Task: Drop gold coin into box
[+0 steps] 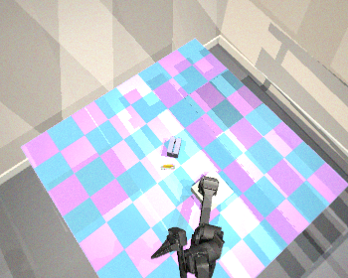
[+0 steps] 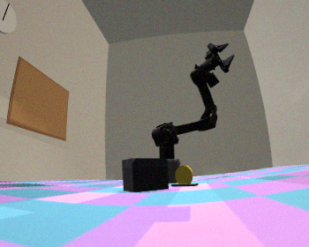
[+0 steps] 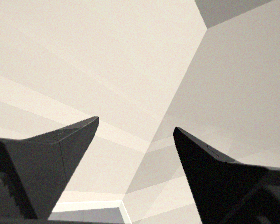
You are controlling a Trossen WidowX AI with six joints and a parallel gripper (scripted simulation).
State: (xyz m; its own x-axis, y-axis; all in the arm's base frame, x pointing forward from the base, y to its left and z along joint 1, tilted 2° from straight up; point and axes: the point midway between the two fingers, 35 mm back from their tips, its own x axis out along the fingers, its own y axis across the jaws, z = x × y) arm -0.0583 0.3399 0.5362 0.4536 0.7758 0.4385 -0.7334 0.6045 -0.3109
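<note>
My gripper tip is 290 mm short of the gold coin, 360 mm to the left of it and 600 mm above it.
</note>
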